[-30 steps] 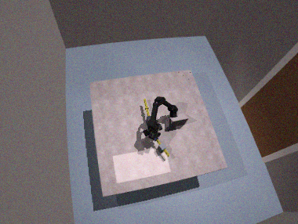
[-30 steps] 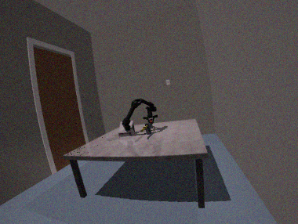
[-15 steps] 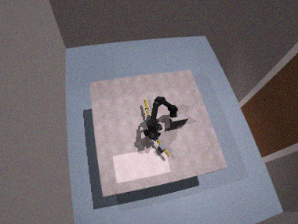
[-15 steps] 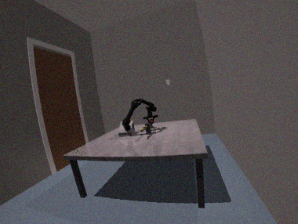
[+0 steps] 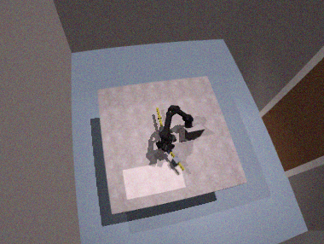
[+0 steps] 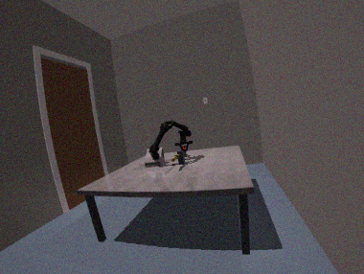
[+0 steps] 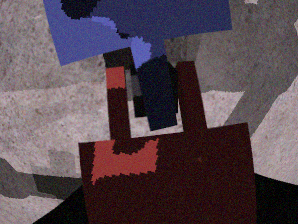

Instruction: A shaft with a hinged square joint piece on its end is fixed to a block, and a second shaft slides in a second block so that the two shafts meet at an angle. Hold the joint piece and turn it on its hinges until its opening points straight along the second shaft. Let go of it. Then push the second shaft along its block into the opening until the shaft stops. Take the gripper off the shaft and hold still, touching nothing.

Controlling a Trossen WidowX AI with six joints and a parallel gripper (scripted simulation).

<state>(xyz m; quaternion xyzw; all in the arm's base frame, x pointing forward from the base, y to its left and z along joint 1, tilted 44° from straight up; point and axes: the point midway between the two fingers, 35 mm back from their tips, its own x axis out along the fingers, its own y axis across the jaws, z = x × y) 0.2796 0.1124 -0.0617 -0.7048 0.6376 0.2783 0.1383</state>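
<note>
Now: the red joint piece 20 mm to the left of my gripper tip and 30 mm above it.
</note>
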